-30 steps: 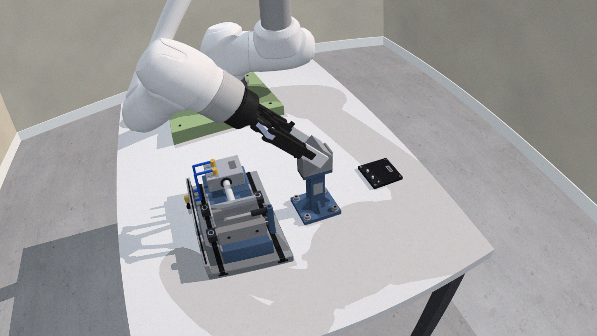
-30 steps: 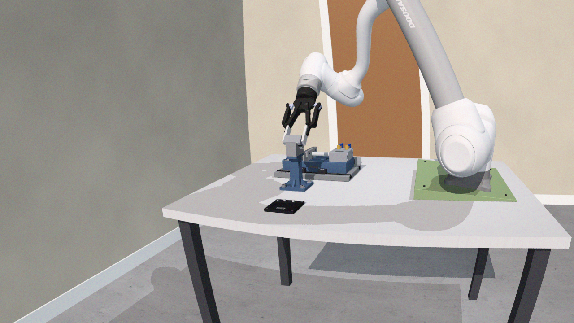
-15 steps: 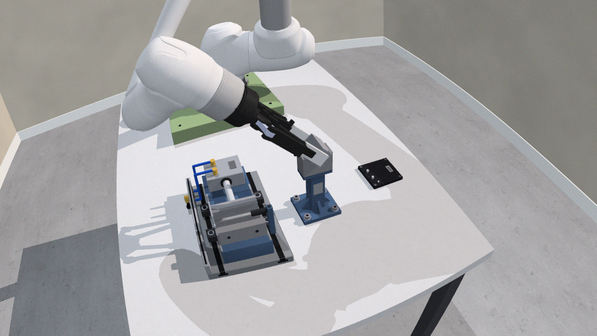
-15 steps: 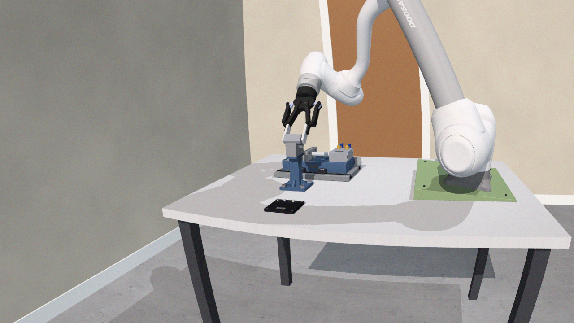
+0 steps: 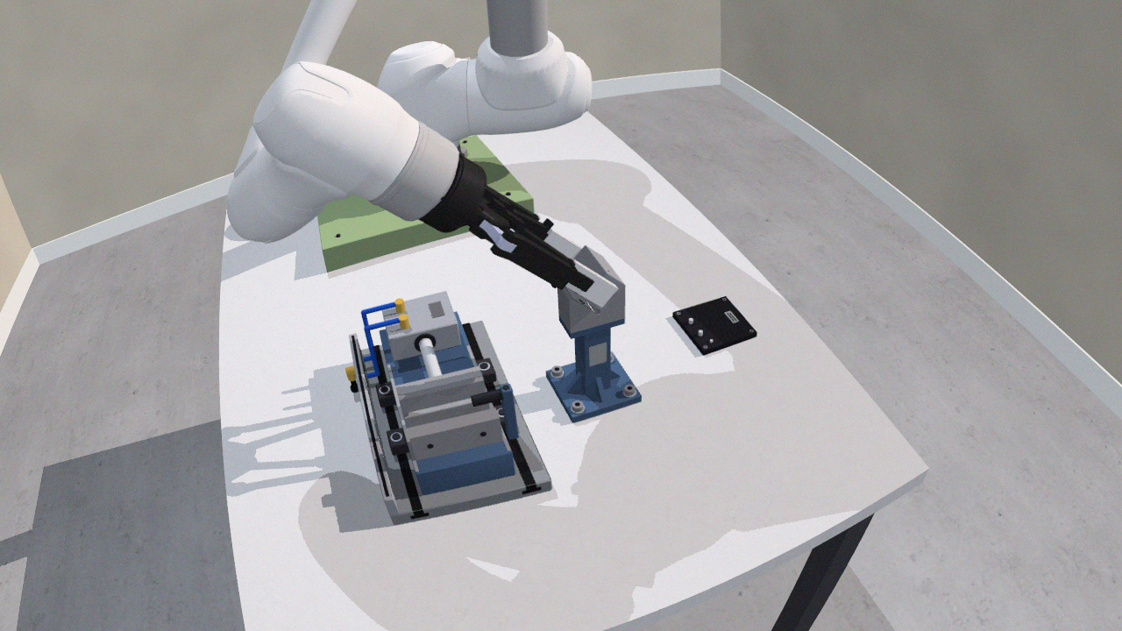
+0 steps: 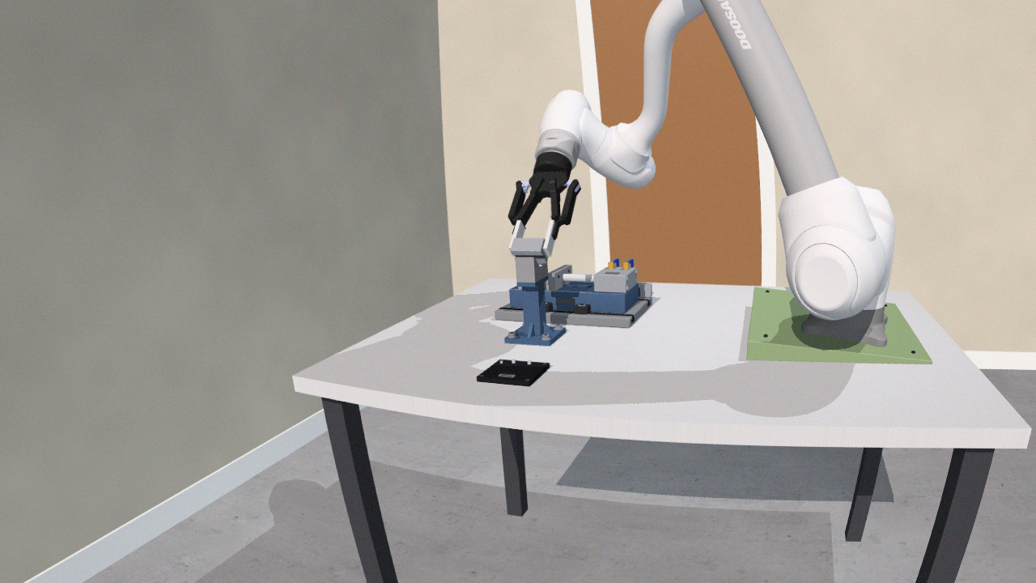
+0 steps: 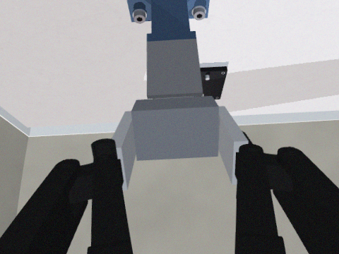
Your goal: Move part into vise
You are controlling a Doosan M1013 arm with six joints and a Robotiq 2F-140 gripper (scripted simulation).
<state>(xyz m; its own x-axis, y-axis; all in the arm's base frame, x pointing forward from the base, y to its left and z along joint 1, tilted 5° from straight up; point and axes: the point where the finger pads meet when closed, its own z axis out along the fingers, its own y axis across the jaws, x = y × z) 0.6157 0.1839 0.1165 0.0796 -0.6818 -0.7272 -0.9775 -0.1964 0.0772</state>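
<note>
Right now the blue v-block stand is 1 cm to the left of my hand and 13 cm below it. From my hand the other things lie so: part: 2 cm to the left, 2 cm below; then blue work stop post: 7 cm ahead, 9 cm to the right, 13 cm below; then work stop: 8 cm ahead, 12 cm to the right, 10 cm below.
</note>
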